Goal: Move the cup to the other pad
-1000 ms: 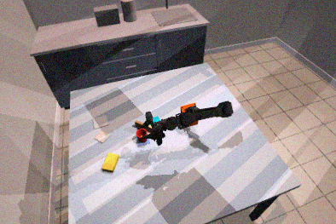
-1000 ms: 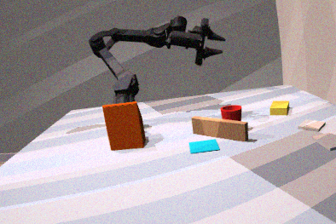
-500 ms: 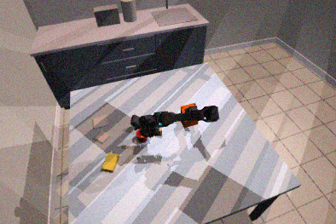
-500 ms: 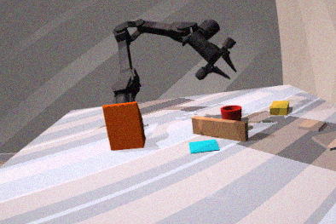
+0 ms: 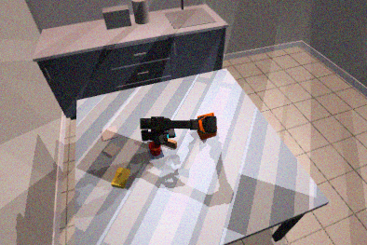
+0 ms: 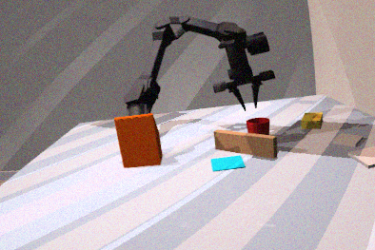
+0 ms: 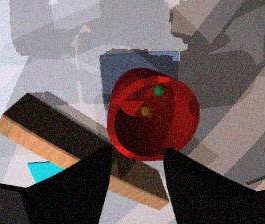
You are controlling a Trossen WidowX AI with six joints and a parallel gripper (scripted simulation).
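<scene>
Now: gripper tip 2 cm short of the red cup and 7 cm above it. The rest, counted from my gripper tip: pale blue pad 2 cm ahead, 12 cm below; wooden block 4 cm behind, 6 cm to the right, 9 cm below; yellow block 25 cm ahead, 11 cm to the left, 10 cm below.
</scene>
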